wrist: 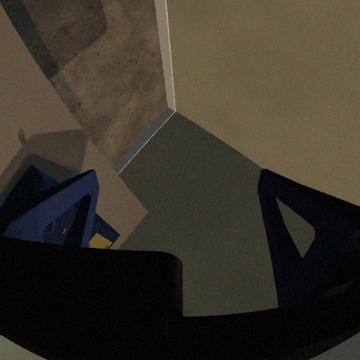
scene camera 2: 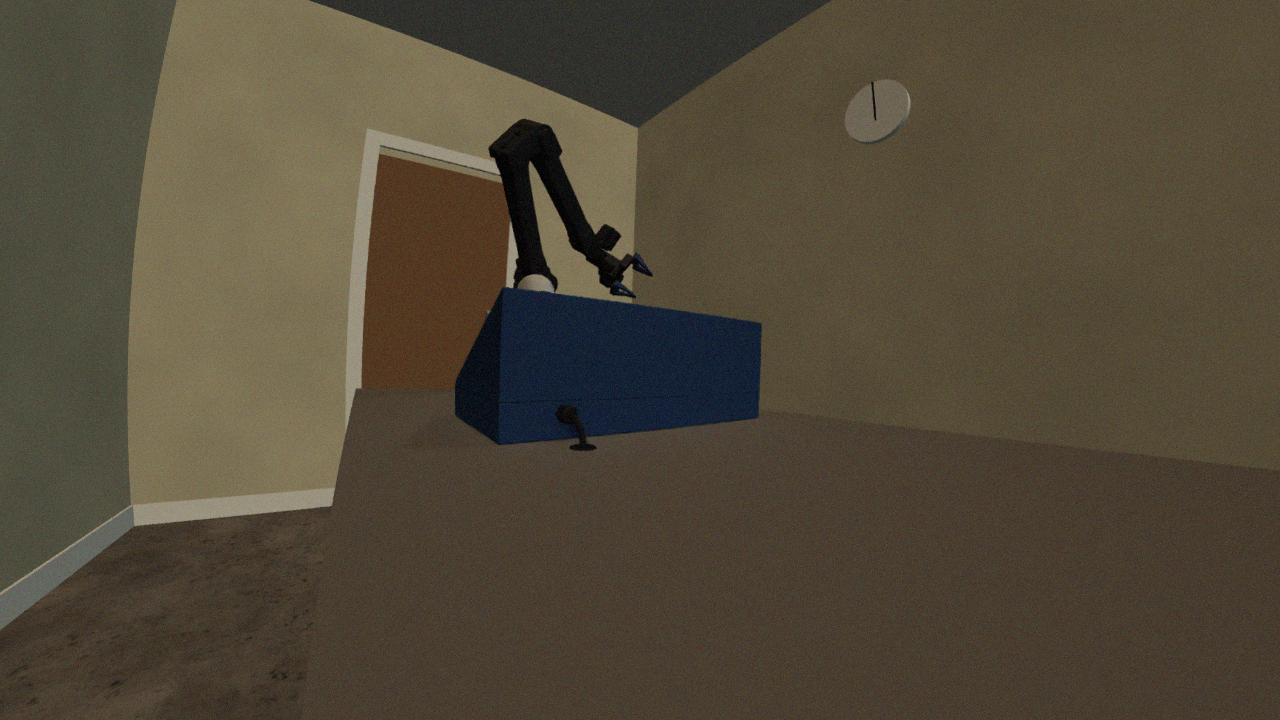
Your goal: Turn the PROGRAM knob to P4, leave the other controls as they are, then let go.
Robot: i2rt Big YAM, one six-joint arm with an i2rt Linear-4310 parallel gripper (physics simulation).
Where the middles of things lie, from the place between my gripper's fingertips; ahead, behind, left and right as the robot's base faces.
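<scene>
The blue console [scene camera 2: 545, 366] is well ahead of my hand and a long way to the right of it, and it's a good bit below my hand too.
</scene>
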